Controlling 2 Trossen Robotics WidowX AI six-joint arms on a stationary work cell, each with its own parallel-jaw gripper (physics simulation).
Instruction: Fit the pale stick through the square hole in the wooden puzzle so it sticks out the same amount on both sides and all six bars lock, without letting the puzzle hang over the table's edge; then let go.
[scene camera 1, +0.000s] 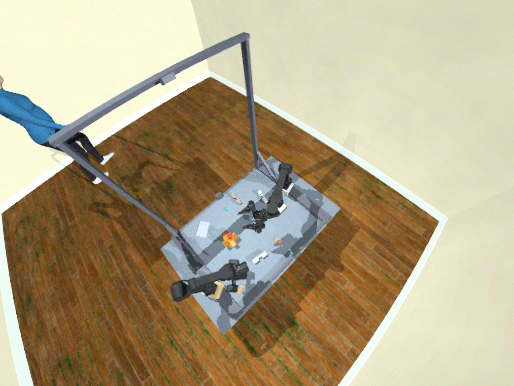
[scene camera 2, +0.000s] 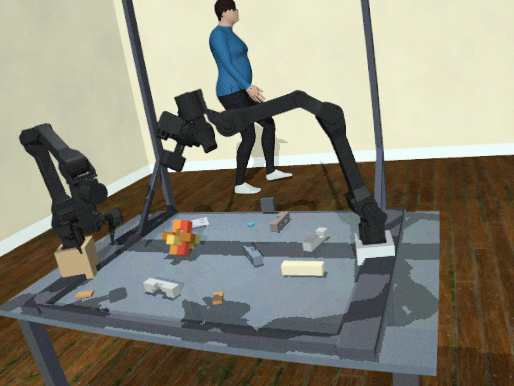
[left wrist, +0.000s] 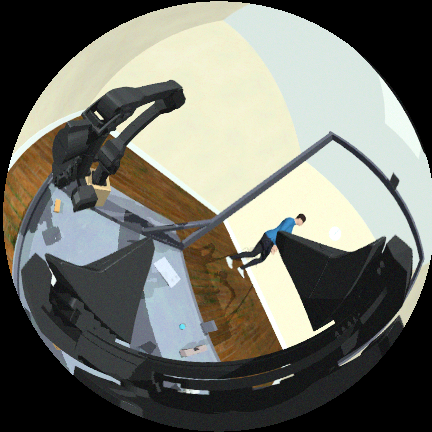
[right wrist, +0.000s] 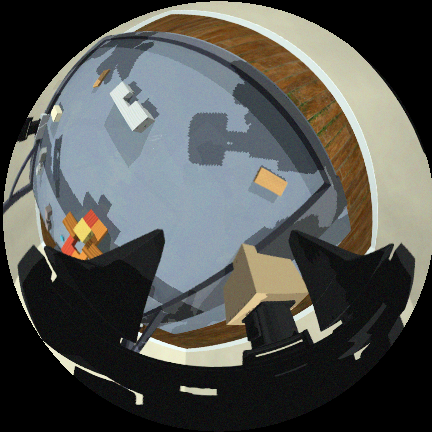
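Pixels of known places: left gripper, fingertip midpoint: (scene camera 1: 240, 221) (left wrist: 214, 240); right gripper, fingertip midpoint: (scene camera 2: 97, 249) (left wrist: 70, 197) (right wrist: 229, 236); left arm's base at its link origin: (scene camera 1: 285, 185) (scene camera 2: 373, 239); right arm's base at its link origin: (scene camera 1: 211, 288) (scene camera 2: 73, 244) (left wrist: 98, 178) (right wrist: 267, 311).
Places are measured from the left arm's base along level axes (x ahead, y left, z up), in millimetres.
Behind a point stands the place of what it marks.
The pale stick (scene camera 2: 303, 268) {x 194, y 80, z -29 mm} (scene camera 1: 281, 208) {x 184, y 70, z -22 mm} lies flat on the table in front of the left arm's base; its end (right wrist: 56, 113) shows in the right wrist view. The wooden puzzle (scene camera 1: 230, 240) {x 600, y -110, z 15 mm} (scene camera 2: 181, 237) {x 582, y -95, z 17 mm} (right wrist: 82, 231), red, orange and yellow, stands on the table; in the right wrist view a small square opening shows among its bars. My left gripper (scene camera 1: 247, 218) {x 521, y -24, z 351 mm} (scene camera 2: 167, 145) {x 521, y -24, z 351 mm} (left wrist: 214, 240) {x 521, y -24, z 351 mm} is open and empty, raised above the table near the puzzle. My right gripper (scene camera 2: 96, 246) {x 781, y 69, z 71 mm} (right wrist: 229, 236) {x 781, y 69, z 71 mm} is open and empty beside its own tan base, apart from the puzzle.
A white notched bar (scene camera 1: 260, 257) {x 577, y 124, z -23 mm} (scene camera 2: 161, 288) {x 575, y 143, z -27 mm} (right wrist: 131, 107) {x 604, y 117, z -22 mm} and orange blocks (scene camera 2: 84, 294) {x 829, y 130, z -42 mm} (scene camera 2: 218, 298) {x 407, y 184, z -42 mm} lie nearer the front in scene camera 2. A grey bar (scene camera 2: 253, 255) {x 342, y -9, z -22 mm} lies between puzzle and stick; a grey-white piece (scene camera 2: 315, 241) {x 166, y -85, z -30 mm} and brownish bar (scene camera 2: 280, 221) {x 288, y -259, z -26 mm} lie behind.
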